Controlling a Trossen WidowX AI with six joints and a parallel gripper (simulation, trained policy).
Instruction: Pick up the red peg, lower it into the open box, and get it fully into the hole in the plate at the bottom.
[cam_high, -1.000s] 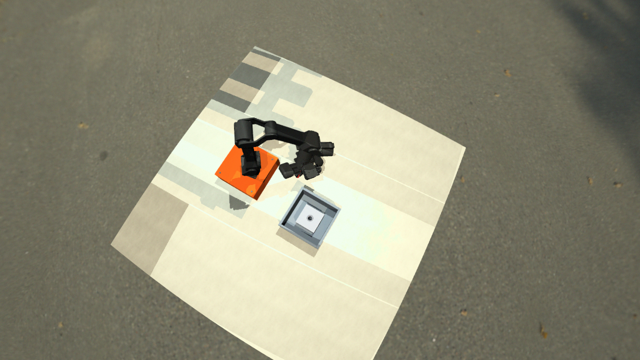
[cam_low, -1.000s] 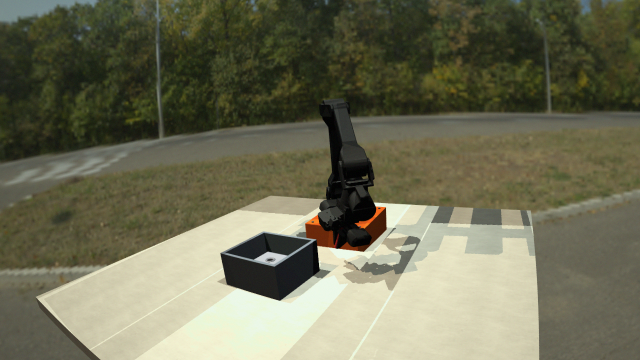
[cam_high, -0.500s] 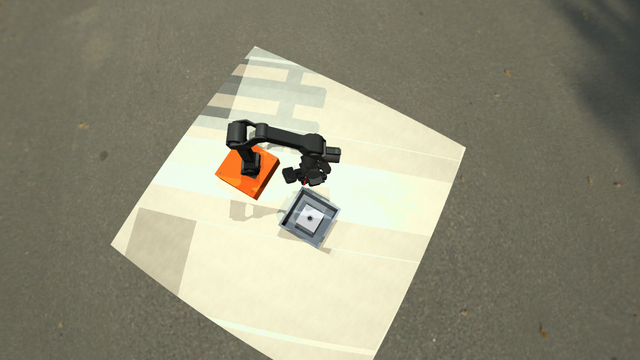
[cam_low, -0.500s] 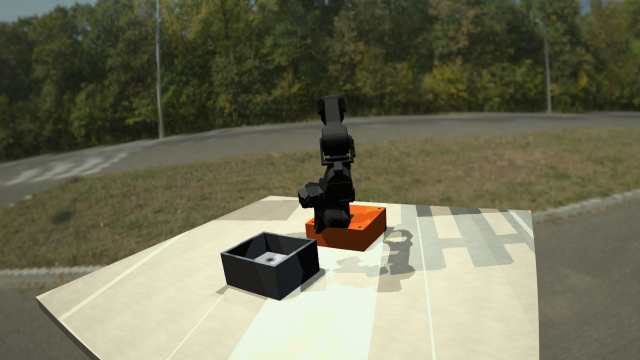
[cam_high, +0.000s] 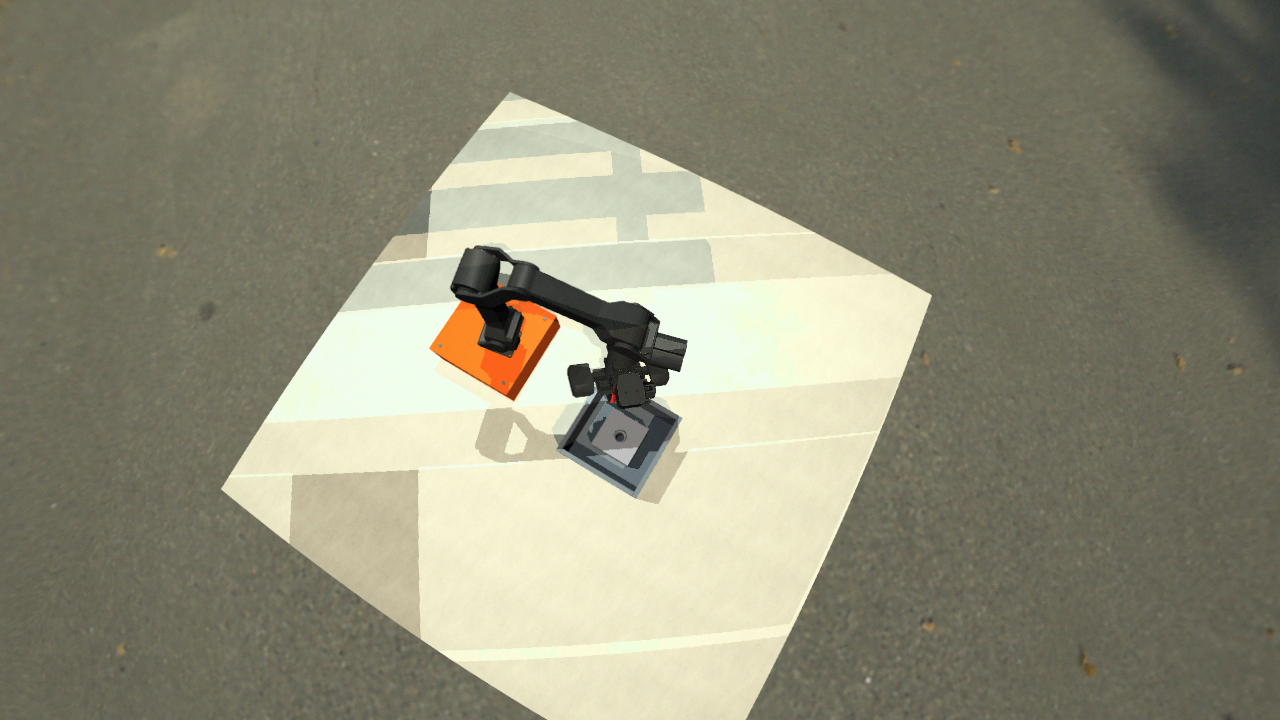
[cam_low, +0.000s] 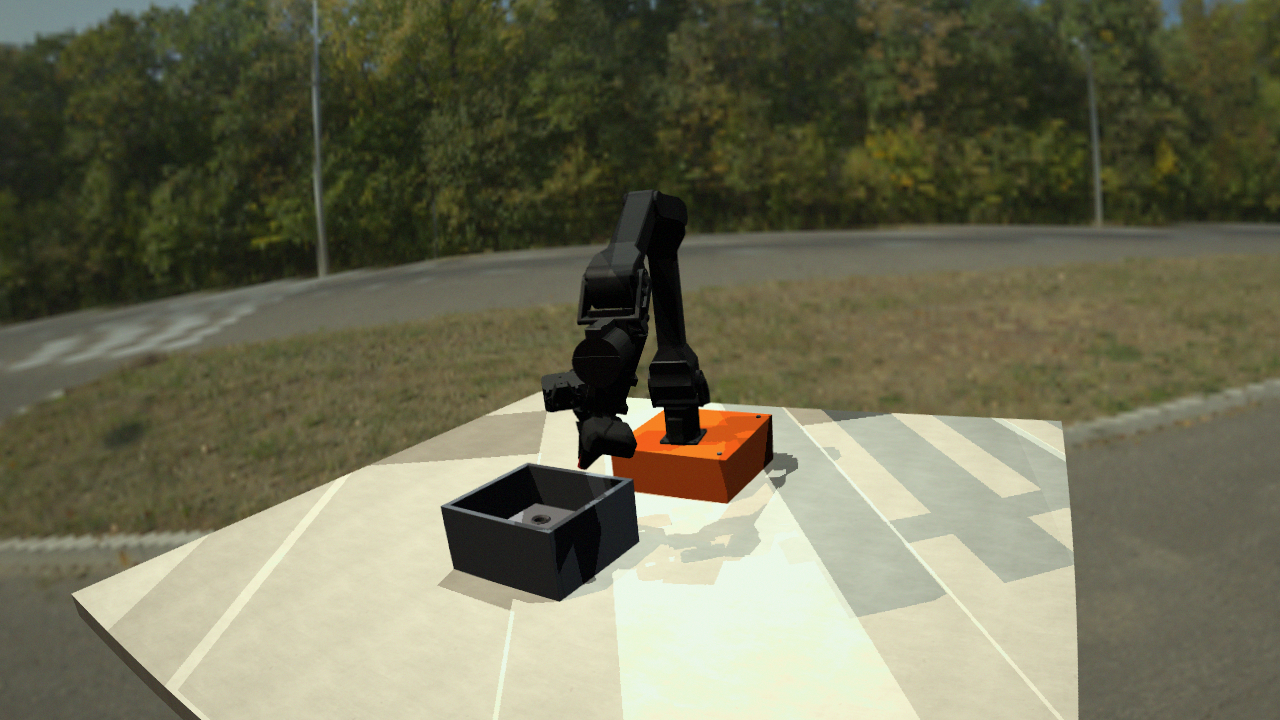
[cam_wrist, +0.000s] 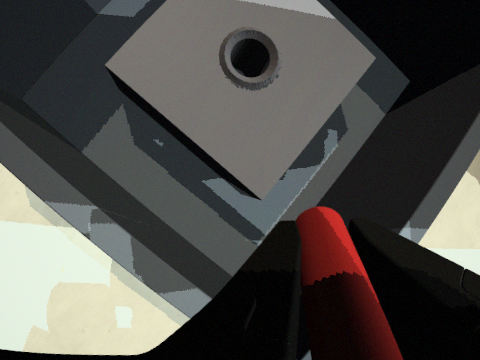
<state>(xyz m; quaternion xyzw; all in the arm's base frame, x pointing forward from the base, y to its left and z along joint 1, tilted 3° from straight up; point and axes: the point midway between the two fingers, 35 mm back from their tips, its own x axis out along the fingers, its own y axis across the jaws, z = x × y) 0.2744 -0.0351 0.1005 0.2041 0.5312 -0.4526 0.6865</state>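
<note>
Right now my gripper tip is 40 mm short of the grey plate, 60 mm to the left of it and 90 mm above it. The rest, counted from my gripper tip: red peg (10 mm to the left, 30 mm above); then dark box (40 mm ahead, 60 mm to the right, 110 mm below).
</note>
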